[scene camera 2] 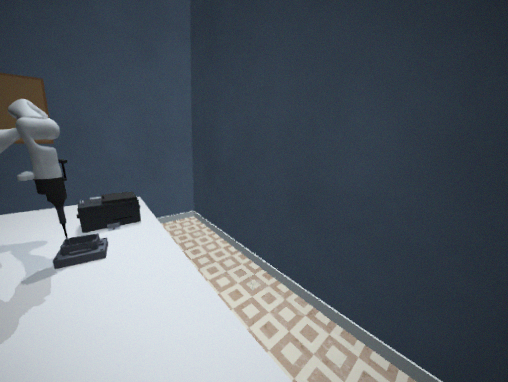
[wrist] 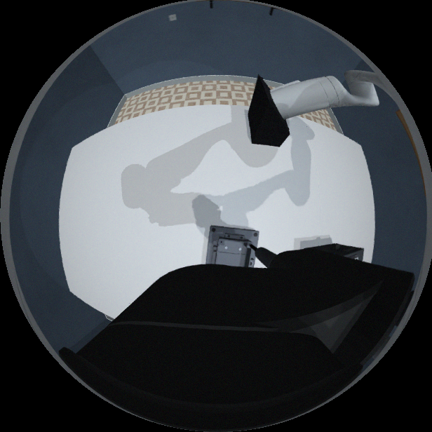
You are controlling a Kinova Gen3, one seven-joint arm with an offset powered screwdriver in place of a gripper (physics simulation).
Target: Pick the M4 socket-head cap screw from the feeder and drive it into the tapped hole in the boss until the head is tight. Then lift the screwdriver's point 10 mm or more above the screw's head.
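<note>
My screwdriver (scene camera 2: pixel 66 236) (wrist: pixel 251 246) points down, slightly tilted, with its thin tip at the dark fixture (scene camera 2: pixel 81 256) (wrist: pixel 232 255). In the scene view the tip is at the fixture's rear left edge; in the wrist view it is at the upper right corner of the raised inner part. Whether the tip touches anything is too small to tell. The M4 screw, the boss and its tapped hole cannot be made out at this size, so I cannot tell whether a screw is on the tip. The black box-shaped feeder (scene camera 2: pixel 111 214) (wrist: pixel 351 252) stands behind the fixture, apart from the tip.
A small grey piece (scene camera 2: pixel 114 226) sits at the feeder's front foot. The white table (scene camera 2: pixel 150 310) (wrist: pixel 100 200) carries the arm's shadows. The table's right edge drops to the patterned floor (scene camera 2: pixel 287 315). The arm's pale links (wrist: pixel 310 97) show at the wrist view's upper right.
</note>
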